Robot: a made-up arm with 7 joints.
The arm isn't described. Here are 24 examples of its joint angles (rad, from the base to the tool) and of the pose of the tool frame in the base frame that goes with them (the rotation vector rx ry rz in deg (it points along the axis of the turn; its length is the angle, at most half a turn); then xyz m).
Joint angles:
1: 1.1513 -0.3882 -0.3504 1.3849 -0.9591 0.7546 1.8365
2: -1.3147 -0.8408 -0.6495 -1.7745 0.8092 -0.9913 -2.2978
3: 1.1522 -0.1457 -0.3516 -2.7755 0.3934 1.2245 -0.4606
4: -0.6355 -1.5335 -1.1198 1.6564 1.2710 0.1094 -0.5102
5: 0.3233 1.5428 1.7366 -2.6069 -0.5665 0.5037 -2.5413
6: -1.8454 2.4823 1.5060 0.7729 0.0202 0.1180 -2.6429
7: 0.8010 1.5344 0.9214 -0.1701 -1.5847 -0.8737 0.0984
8: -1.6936 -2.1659 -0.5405 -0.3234 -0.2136 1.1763 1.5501
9: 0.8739 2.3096 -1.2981 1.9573 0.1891 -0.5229 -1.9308
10: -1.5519 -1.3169 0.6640 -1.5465 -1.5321 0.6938 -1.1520
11: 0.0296 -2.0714 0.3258 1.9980 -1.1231 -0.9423 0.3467
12: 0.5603 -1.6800 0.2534 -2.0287 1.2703 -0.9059 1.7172
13: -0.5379 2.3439 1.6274 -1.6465 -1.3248 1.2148 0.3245
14: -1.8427 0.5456 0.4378 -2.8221 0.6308 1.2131 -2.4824
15: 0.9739 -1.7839 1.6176 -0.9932 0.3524 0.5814 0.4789
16: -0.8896 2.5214 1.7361 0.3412 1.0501 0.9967 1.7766
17: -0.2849 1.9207 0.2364 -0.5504 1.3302 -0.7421 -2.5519
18: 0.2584 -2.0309 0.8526 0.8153 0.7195 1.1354 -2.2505
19: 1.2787 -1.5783 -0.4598 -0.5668 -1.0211 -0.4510 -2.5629
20: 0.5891 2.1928 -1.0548 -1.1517 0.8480 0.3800 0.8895
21: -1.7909 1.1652 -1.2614 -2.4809 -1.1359 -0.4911 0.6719
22: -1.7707 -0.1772 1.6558 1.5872 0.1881 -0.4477 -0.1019
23: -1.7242 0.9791 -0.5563 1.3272 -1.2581 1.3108 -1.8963
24: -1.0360 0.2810 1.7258 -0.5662 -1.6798 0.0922 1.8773
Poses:
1: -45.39 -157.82 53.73 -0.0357 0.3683 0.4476
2: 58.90 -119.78 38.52 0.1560 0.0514 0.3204
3: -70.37 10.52 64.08 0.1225 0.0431 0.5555
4: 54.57 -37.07 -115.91 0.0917 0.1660 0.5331
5: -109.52 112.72 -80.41 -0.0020 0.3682 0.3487
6: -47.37 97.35 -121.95 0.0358 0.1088 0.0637
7: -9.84 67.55 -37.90 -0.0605 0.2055 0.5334
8: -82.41 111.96 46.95 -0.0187 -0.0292 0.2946
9: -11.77 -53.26 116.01 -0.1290 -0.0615 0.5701
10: 11.38 -65.18 -158.15 0.0699 -0.0228 0.1633
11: -67.32 -38.03 -91.56 -0.1201 0.0709 0.3356
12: -23.79 52.29 -11.73 0.1450 0.0604 0.4276
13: 62.02 161.04 15.39 0.0379 0.3478 0.4681
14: -157.13 27.74 77.40 -0.0351 0.0636 0.3879
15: -92.91 14.21 -54.44 -0.0064 -0.1603 0.5986
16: -46.46 -7.40 3.87 0.3559 0.1232 0.2432
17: -110.45 0.68 -22.67 0.1672 0.1697 0.4296
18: 19.26 -43.59 117.23 0.0582 -0.0523 0.3330
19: 120.86 17.98 -97.99 0.0382 -0.0082 0.4465
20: 85.86 -60.49 -136.00 -0.0112 0.0662 0.4016
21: -96.53 8.18 44.35 0.3751 -0.0369 0.3805
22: -136.66 4.15 57.48 0.0990 0.2325 0.6119
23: -42.34 -29.91 -133.41 0.0632 0.1600 0.0843
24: 154.97 -2.08 -86.41 0.1870 0.0886 0.5206
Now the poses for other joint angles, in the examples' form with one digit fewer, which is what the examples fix.
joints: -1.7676 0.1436 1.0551 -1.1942 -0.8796 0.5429 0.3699
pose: 64.3 -126.3 -54.6 0.118 -0.067 0.526
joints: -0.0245 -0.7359 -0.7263 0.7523 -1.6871 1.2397 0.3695
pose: -7.2 139.0 -80.2 -0.162 0.230 0.472
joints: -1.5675 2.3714 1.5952 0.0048 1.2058 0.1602 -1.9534
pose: -90.1 51.0 -88.9 0.139 0.157 0.185
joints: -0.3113 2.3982 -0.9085 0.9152 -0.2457 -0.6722 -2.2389
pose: -92.4 63.9 -127.9 0.151 -0.060 0.443
